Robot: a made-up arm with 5 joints.
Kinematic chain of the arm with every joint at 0, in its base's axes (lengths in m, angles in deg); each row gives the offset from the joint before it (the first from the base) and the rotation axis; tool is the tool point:
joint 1: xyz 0 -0.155 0.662 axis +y
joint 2: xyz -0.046 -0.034 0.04 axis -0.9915 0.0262 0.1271
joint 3: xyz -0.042 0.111 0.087 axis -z
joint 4: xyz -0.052 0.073 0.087 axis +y
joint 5: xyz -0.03 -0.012 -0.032 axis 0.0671 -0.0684 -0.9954
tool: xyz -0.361 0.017 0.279
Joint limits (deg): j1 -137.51..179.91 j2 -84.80..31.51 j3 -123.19..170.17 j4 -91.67..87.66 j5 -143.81..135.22
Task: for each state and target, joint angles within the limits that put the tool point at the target. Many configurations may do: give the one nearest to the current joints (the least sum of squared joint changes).
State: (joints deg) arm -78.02 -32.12 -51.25 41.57 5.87
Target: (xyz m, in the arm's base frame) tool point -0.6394 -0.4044 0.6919
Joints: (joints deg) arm -73.47 -20.45 -55.48 46.43 -16.87
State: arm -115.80 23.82 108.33 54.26 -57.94
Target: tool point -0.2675 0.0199 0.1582
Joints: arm -114.76 22.55 103.81 63.30 -67.20
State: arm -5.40 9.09 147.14 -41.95 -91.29
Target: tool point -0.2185 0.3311 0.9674
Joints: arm -20.44 9.96 137.28 -37.15 -97.27
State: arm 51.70 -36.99 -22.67 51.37 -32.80
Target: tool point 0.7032 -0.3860 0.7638
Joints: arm 100.60 -38.16 -9.16 50.30 8.44
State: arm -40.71 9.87 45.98 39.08 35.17
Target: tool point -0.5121 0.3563 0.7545
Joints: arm -59.93 12.74 34.75 29.07 25.31
